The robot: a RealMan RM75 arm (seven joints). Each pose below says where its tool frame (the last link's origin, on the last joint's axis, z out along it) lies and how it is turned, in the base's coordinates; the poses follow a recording.
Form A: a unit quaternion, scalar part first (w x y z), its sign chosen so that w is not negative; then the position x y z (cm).
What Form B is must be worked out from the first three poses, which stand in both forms.
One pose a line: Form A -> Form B
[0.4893 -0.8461 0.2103 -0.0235 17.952 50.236 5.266] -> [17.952 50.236 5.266 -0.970 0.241 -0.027 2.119]
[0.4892 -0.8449 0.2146 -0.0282 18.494 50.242 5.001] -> [18.494 50.242 5.001 -0.969 0.246 -0.032 2.119]
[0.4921 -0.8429 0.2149 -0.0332 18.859 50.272 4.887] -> [18.859 50.272 4.887 -0.968 0.247 -0.038 2.113]
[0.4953 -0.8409 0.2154 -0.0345 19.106 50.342 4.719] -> [19.106 50.342 4.719 -0.968 0.248 -0.040 2.105]
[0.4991 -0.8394 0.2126 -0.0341 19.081 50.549 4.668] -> [19.081 50.549 4.668 -0.969 0.245 -0.039 2.097]
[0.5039 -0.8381 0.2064 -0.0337 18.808 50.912 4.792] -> [18.808 50.912 4.792 -0.970 0.239 -0.039 2.085]
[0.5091 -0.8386 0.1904 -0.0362 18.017 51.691 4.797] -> [18.017 51.691 4.797 -0.974 0.221 -0.042 2.073]
